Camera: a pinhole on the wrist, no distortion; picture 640 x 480 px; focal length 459.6 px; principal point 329.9 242.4 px. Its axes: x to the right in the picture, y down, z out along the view. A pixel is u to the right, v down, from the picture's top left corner.
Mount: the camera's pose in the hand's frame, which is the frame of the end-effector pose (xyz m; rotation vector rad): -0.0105 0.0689 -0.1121 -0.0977 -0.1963 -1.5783
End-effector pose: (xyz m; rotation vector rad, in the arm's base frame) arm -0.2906 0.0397 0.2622 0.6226 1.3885 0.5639
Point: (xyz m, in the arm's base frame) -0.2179 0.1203 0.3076
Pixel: 362.8 377.0
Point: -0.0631 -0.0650 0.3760
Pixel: 507.0 112.7
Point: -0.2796 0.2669 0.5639
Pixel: outside the picture
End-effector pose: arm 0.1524 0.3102 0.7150 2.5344 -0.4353 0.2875
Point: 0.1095 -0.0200 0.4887
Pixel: 319.4 257.6
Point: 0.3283 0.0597 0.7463
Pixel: outside the picture
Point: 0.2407 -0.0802 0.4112
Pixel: 364.4 350.4
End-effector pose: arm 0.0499 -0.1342 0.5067 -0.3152 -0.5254 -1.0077
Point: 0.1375 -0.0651 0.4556
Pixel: 191.9 109.9
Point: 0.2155 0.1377 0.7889
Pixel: 205.6 310.4
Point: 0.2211 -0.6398 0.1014
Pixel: behind the camera
